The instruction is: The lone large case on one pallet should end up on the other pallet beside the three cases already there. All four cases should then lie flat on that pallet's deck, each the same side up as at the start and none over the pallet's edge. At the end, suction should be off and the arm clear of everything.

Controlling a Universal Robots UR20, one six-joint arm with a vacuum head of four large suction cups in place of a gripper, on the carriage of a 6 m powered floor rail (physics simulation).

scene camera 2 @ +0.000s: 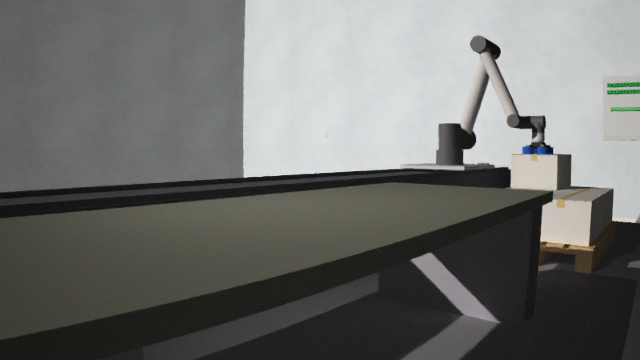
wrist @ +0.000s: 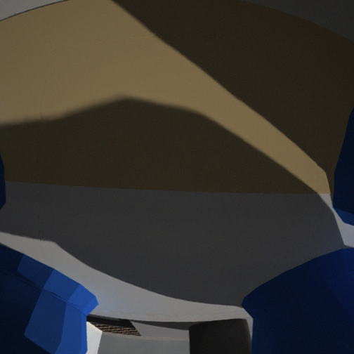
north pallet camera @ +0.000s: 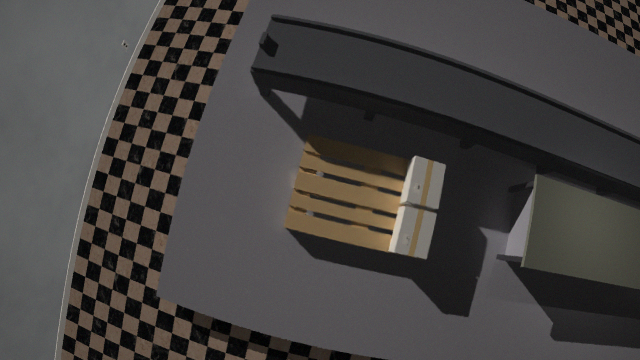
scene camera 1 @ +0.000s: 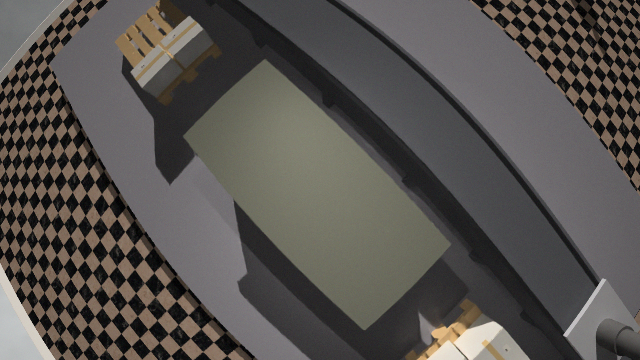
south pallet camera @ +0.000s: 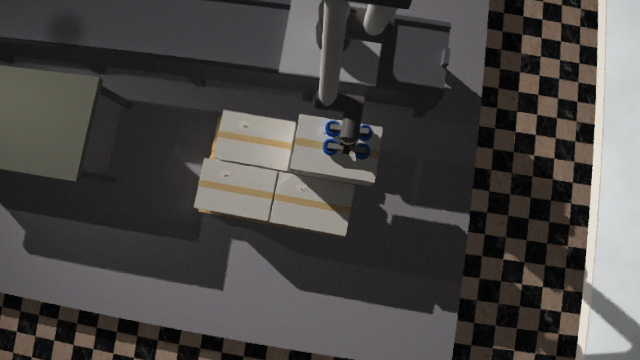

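Pixels of known places: arm's base at its link origin: [scene camera 2: 449,164] [scene camera 1: 605,332].
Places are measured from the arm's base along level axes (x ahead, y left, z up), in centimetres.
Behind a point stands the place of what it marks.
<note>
My suction head [scene camera 2: 537,150] [south pallet camera: 348,140] {x 75.2, y 20.3, z 8.4 cm} [wrist: 172,200] has its four blue cups on top of the lone large case [scene camera 2: 535,173] {x 82.0, y -14.0, z -4.3 cm} [south pallet camera: 310,160] {x 91.9, y -1.8, z 10.5 cm} [wrist: 150,240] and holds it, apparently level. In the south pallet view this case is over the pallet's back right part, beside three taped cases: one at back left [south pallet camera: 260,156] {x 90.4, y -40.6, z -15.8 cm}, one at front left [south pallet camera: 237,202] {x 126.5, y -51.6, z -15.8 cm} and one at front right [south pallet camera: 310,217] {x 129.1, y 2.9, z -15.8 cm}. In the scene camera 2 view it stands higher than the case [scene camera 2: 567,225] {x 121.3, y -83.0, z -31.2 cm} in front. Its underside is hidden. The pallet [scene camera 1: 464,320] {x 75.5, y -82.2, z -44.8 cm} [scene camera 2: 584,257] {x 134.0, y -89.2, z -48.0 cm} [south pallet camera: 215,145] {x 82.9, y -85.3, z -42.8 cm} shows at its edges.
A long green table [scene camera 1: 320,195] {x 88.6, y -253.5, z -4.0 cm} [scene camera 2: 250,240] {x 110.4, y -305.4, z -4.0 cm} [north pallet camera: 590,230] {x 85.1, y -275.7, z -3.9 cm} [south pallet camera: 45,125] {x 92.3, y -204.6, z -4.0 cm} stands between the pallets. The rail [scene camera 1: 450,150] [north pallet camera: 400,75] [south pallet camera: 150,35] runs behind. The other pallet [scene camera 1: 131,50] {x 130.2, y -515.1, z -42.6 cm} [north pallet camera: 345,187] {x 96.3, y -509.4, z -42.6 cm} bears two smaller cases [north pallet camera: 430,182] {x 78.9, y -445.1, z -21.2 cm} [north pallet camera: 420,232] {x 119.2, y -444.7, z -21.5 cm} at one end.
</note>
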